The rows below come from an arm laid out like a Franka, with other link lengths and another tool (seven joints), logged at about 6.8 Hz.
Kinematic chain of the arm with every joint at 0, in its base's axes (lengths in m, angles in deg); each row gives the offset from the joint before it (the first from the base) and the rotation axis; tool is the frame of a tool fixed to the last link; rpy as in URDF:
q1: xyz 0 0 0.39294 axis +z
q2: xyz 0 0 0 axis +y
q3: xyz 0 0 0.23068 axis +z
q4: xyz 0.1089 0 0 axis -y
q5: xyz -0.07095 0 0.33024 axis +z
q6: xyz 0 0 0 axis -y
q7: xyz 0.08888 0 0 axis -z
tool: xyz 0.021 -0.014 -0.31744 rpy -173.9 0 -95.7
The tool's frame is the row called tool.
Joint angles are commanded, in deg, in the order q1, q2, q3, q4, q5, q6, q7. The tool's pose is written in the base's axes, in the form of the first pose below.
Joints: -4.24 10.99 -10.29 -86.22 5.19 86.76 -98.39
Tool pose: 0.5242 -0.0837 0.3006 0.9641 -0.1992 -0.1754 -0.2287 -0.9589 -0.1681
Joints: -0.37 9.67 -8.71 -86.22 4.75 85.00 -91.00
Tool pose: 0.5238 -0.0360 0.3103 0.9541 -0.2307 -0.1909 -0.2600 -0.9546 -0.1455
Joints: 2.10 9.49 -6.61 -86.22 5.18 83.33 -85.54
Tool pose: 0.5176 0.0079 0.3105 0.9442 -0.2431 -0.2222 -0.2768 -0.9513 -0.1356
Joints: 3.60 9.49 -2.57 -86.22 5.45 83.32 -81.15
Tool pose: 0.5158 0.0586 0.3104 0.9474 -0.2235 -0.2290 -0.2581 -0.9568 -0.1338
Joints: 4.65 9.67 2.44 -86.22 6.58 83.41 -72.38
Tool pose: 0.5092 0.1173 0.3097 0.9319 -0.2670 -0.2455 -0.3043 -0.9438 -0.1289
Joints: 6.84 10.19 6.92 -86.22 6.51 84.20 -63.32
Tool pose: 0.4988 0.1740 0.3059 0.9179 -0.3093 -0.2484 -0.3427 -0.9337 -0.1039
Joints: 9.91 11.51 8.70 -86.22 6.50 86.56 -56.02
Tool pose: 0.4956 0.2170 0.2958 0.9044 -0.3544 -0.2376 -0.3840 -0.9189 -0.0908
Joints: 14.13 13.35 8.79 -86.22 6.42 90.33 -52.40
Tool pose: 0.4963 0.2589 0.2818 0.9117 -0.3503 -0.2146 -0.3775 -0.9205 -0.1012
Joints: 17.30 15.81 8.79 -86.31 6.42 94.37 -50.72
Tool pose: 0.4978 0.2927 0.2618 0.9213 -0.3335 -0.2002 -0.3604 -0.9254 -0.1169
